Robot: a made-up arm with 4 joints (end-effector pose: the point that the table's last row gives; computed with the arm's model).
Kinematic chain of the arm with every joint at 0, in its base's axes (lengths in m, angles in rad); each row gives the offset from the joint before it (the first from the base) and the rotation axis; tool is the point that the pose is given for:
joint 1: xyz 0 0 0.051 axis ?
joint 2: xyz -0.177 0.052 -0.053 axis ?
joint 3: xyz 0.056 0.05 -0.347 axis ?
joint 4: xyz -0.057 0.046 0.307 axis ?
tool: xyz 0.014 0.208 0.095
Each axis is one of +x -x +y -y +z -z.
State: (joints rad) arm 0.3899 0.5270 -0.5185 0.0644
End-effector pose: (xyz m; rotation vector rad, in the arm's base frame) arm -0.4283 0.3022 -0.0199 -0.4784 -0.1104 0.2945
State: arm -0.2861 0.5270 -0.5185 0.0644
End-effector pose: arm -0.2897 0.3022 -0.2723 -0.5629 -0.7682 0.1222
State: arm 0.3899 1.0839 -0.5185 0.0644
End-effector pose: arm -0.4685 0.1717 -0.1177 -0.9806 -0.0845 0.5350
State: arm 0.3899 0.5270 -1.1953 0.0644
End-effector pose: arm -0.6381 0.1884 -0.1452 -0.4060 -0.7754 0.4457
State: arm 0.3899 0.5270 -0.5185 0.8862
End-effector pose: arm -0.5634 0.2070 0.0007 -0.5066 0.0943 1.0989
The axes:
joint 1: +y
joint 2: -x
joint 3: +y
joint 4: +z

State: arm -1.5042 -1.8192 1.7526 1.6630
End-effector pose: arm -0.0524 0.1835 0.3776 -0.0727 -0.2408 -2.7851
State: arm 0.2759 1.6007 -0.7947 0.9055
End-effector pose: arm -0.6121 -0.1716 -0.0686 -1.5689 0.2710 1.5453
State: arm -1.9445 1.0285 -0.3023 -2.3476
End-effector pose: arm 0.0318 0.0734 -0.1115 -1.6736 1.7251 1.3702
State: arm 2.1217 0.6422 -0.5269 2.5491
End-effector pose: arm 0.1796 -0.0584 0.5074 -1.8540 -0.8040 -2.1392
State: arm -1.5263 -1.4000 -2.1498 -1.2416
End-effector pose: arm -0.0428 0.5171 -0.4841 -2.4888 0.6528 0.1160
